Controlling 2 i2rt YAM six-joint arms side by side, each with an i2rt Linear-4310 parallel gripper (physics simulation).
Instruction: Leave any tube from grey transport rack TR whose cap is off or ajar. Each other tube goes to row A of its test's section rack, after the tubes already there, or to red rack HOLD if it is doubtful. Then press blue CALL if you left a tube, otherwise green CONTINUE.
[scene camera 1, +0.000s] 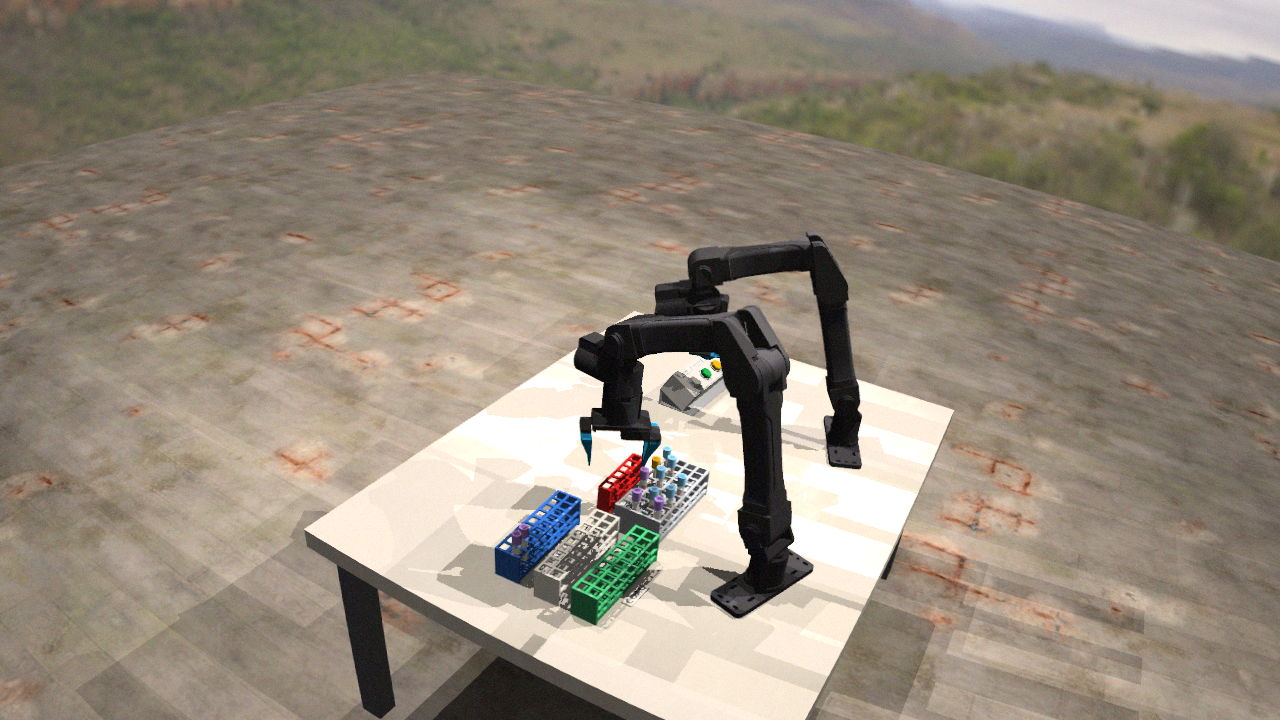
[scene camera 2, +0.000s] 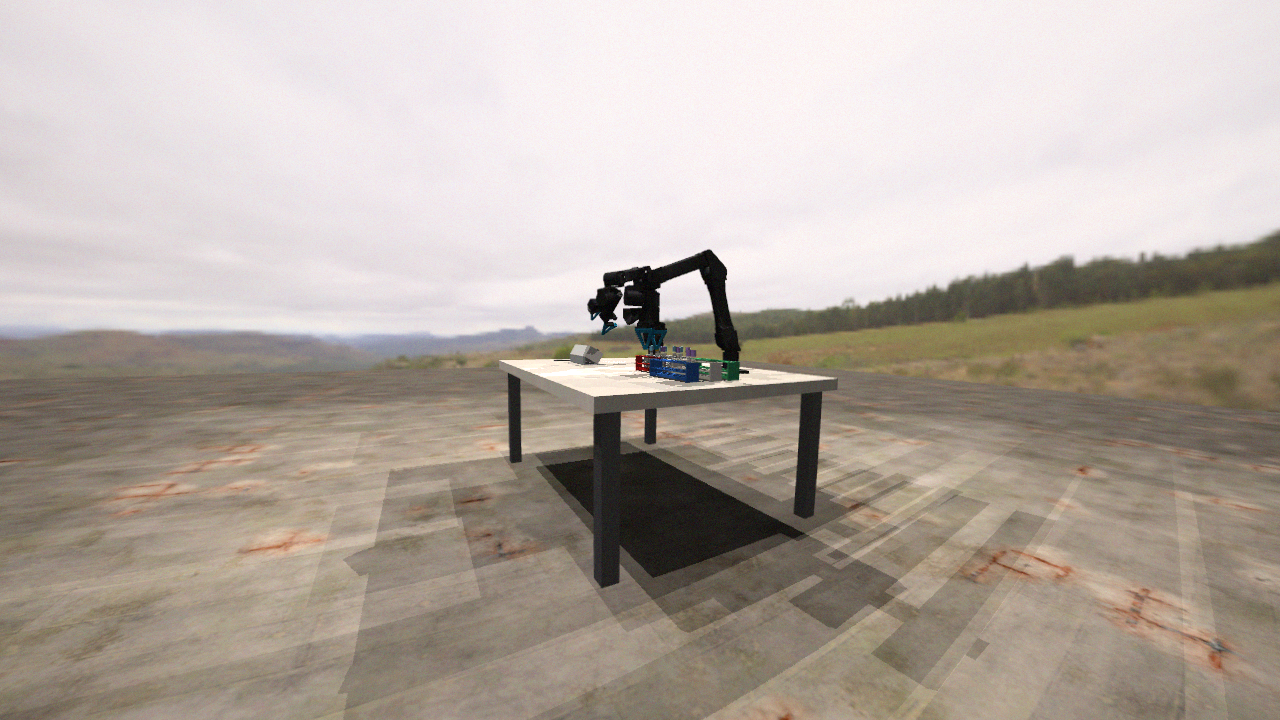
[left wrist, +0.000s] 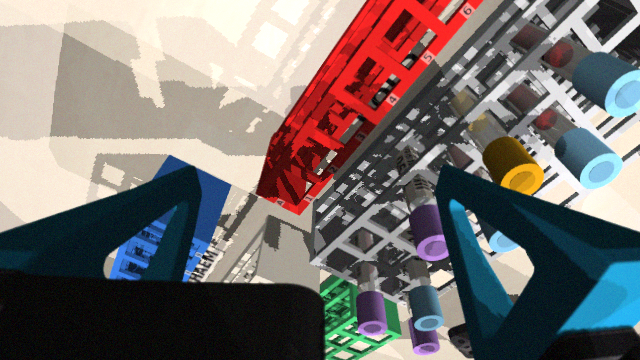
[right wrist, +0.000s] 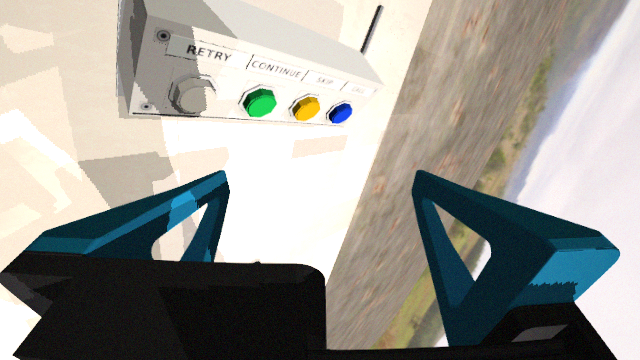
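Seen in the pictures: left gripper, fingertip midpoint: (scene camera 1: 615, 465) (scene camera 2: 651, 349) (left wrist: 318, 178); right gripper, fingertip midpoint: (scene camera 2: 597, 327) (right wrist: 320, 180); left arm's base at its link origin: (scene camera 1: 763, 583); right arm's base at its link origin: (scene camera 1: 841, 443).
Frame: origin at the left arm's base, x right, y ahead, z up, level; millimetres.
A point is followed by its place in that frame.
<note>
Grey transport rack TR (scene camera 1: 640, 522) @(x -91, y 217, z 40 mm) (left wrist: 327, 227) @(x -101, y 259, z 24 mm) holds several capped tubes: purple ones, such as a purple-capped tube (left wrist: 428, 232) @(x -30, y 288, z 91 mm), light-blue ones, such as a blue-capped tube (left wrist: 590, 160) @(x 35, y 288, z 93 mm), and an amber-capped tube (left wrist: 515, 167) @(x 10, y 302, z 94 mm). Some are partly hidden by a finger. My left gripper (scene camera 1: 617, 461) @(x -54, y 331, z 83 mm) (left wrist: 318, 178) @(x -54, y 331, z 83 mm) is open and empty above the racks, one finger close beside the first purple cap. Red rack HOLD (scene camera 1: 617, 483) @(x -63, y 313, z 56 mm) (left wrist: 285, 175) @(x -89, y 316, z 37 mm) shows no tube. Blue rack (scene camera 1: 510, 559) @(x -337, y 257, z 46 mm) (left wrist: 212, 200) @(x -150, y 321, z 23 mm) holds two purple-capped tubes. My right gripper (right wrist: 320, 180) @(x 348, y 498, z 165 mm) is open and empty near green CONTINUE (right wrist: 260, 102) @(x 364, y 517, z 72 mm) and blue CALL (right wrist: 341, 113) @(x 458, y 544, z 72 mm).
A white rack (scene camera 1: 547, 586) @(x -319, y 181, z 34 mm) and a green rack (scene camera 1: 586, 604) @(x -296, y 111, z 36 mm) stand beside the blue rack. The button box (scene camera 2: 586, 354) @(x 271, y 548, z 47 mm) also carries a yellow SKIP button (right wrist: 306, 108) @(x 410, y 530, z 72 mm) and a RETRY button (right wrist: 192, 97) @(x 316, y 500, z 71 mm). The table edge lies beyond the box in the right wrist view.
</note>
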